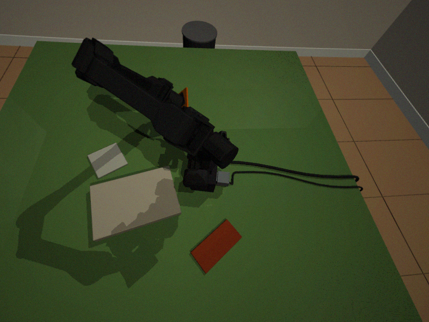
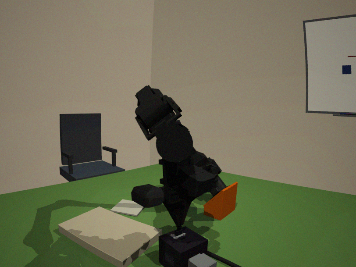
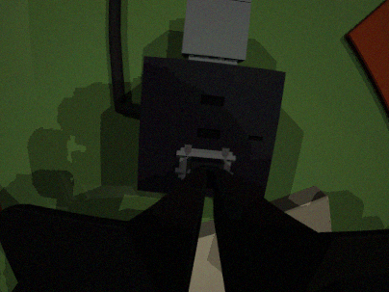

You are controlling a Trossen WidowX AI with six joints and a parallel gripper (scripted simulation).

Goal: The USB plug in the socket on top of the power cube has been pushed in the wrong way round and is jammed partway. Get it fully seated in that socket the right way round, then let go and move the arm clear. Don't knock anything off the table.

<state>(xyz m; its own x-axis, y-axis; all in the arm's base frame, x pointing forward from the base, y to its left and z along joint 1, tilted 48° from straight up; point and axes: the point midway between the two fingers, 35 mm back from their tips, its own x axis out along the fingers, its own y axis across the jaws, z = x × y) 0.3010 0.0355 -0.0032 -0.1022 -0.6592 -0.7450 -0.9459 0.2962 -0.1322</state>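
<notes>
Now: gripper tip 2 cm above the USB plug. Round my gripper tip: USB socket (3 cm below); red card (21 cm ahead, 1 cm to the left, 10 cm below); beige slab (3 cm ahead, 21 cm to the right, 9 cm below).
</notes>
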